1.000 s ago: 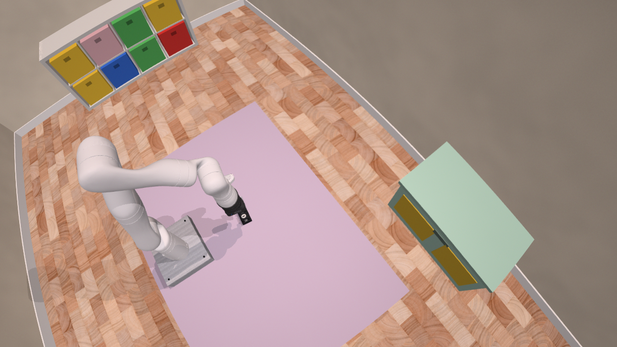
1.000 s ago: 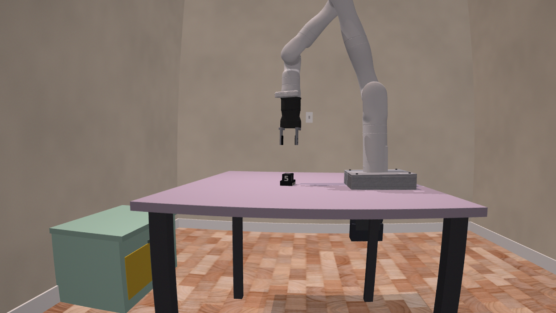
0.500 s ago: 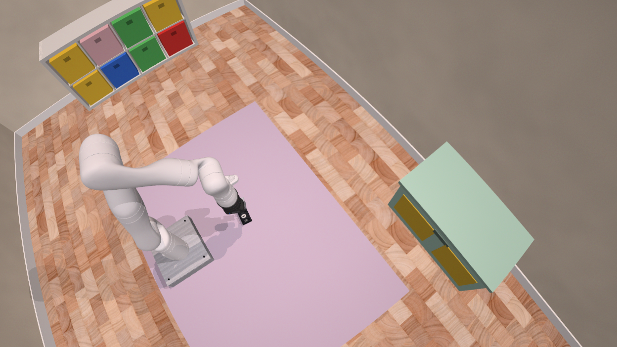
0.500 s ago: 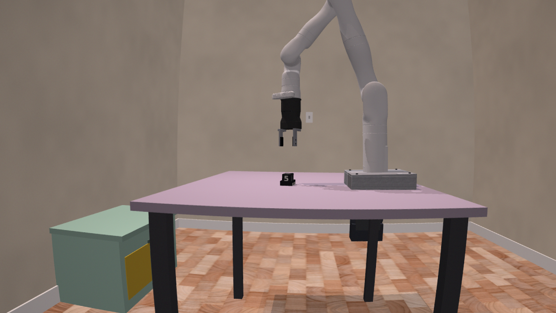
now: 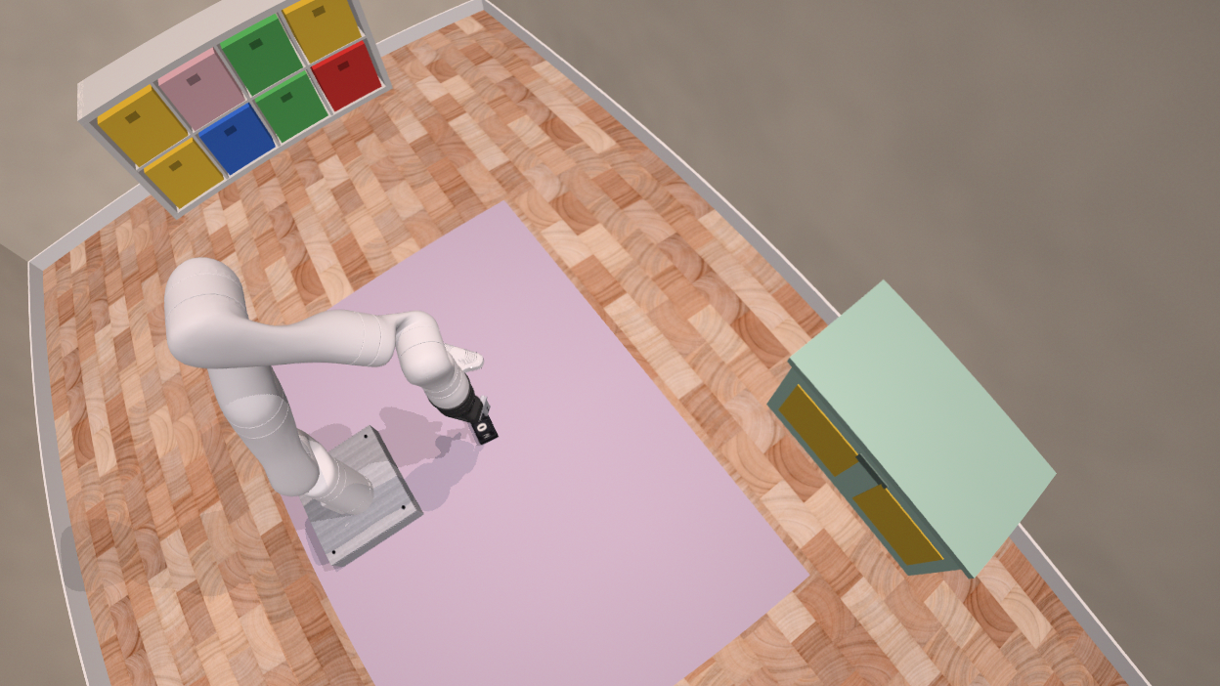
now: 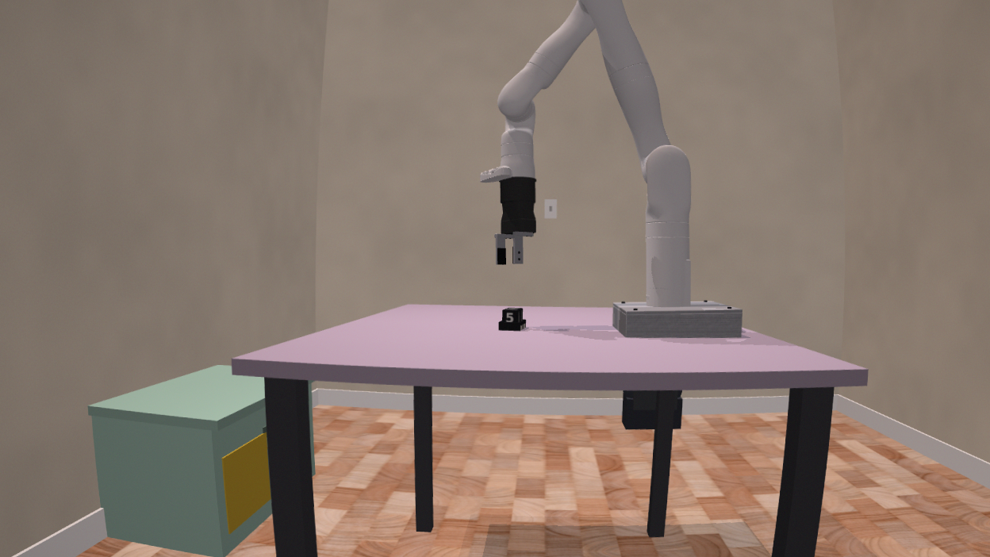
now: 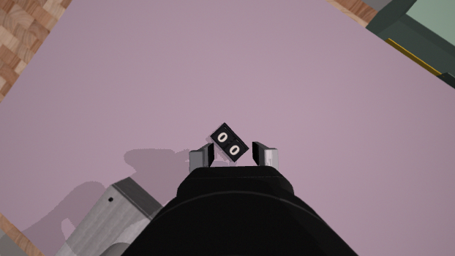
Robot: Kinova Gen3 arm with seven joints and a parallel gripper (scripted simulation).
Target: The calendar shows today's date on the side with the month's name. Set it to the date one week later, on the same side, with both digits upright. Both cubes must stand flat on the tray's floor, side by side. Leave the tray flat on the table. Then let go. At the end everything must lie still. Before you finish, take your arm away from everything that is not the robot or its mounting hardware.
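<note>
My hand is 10 mm past the cube, 10 mm to the left of it and 130 mm above it. The rest, counted from my hand: black calendar tray 10 mm behind, 10 mm to the left, 140 mm below.
</note>
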